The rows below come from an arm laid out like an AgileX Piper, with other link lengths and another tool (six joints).
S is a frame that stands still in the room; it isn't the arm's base.
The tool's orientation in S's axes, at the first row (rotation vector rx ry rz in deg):
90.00, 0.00, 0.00
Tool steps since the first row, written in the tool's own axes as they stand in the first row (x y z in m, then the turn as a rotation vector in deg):
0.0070, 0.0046, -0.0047, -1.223, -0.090, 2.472
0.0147, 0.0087, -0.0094, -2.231, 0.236, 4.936
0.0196, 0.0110, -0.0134, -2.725, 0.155, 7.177
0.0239, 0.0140, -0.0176, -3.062, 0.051, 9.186
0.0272, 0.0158, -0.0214, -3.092, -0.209, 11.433
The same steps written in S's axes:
0.0070, 0.0047, 0.0046, -1.223, -2.472, -0.090
0.0147, 0.0094, 0.0087, -2.231, -4.936, 0.236
0.0196, 0.0134, 0.0110, -2.725, -7.177, 0.155
0.0239, 0.0176, 0.0140, -3.062, -9.186, 0.051
0.0272, 0.0214, 0.0158, -3.092, -11.433, -0.209

